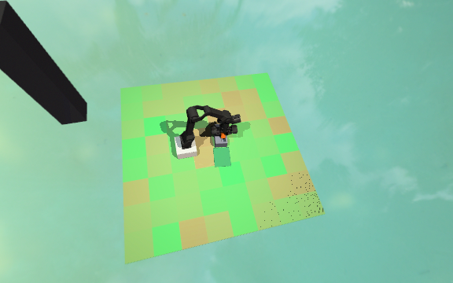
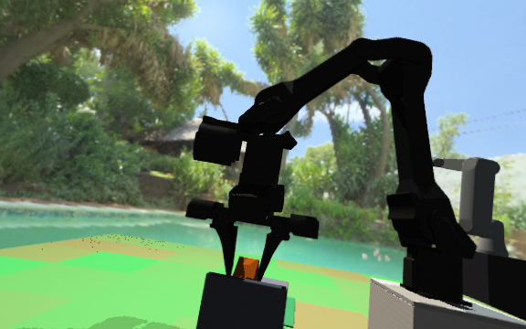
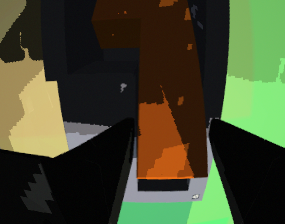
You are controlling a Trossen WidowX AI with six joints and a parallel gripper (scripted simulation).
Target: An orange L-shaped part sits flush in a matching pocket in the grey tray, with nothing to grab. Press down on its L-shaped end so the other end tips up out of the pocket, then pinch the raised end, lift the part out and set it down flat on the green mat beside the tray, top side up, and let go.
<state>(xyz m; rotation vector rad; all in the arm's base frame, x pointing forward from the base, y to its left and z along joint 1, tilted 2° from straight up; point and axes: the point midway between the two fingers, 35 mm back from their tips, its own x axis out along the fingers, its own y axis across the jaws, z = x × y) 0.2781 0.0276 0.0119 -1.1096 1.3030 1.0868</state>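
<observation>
My gripper tip is 14 cm to the left of the green mat, 8 cm above it and 4 cm past it. From my gripper tip the other things lie so: orange L-shaped part: 4 cm to the left, 3 cm below, 1 cm behind.
</observation>
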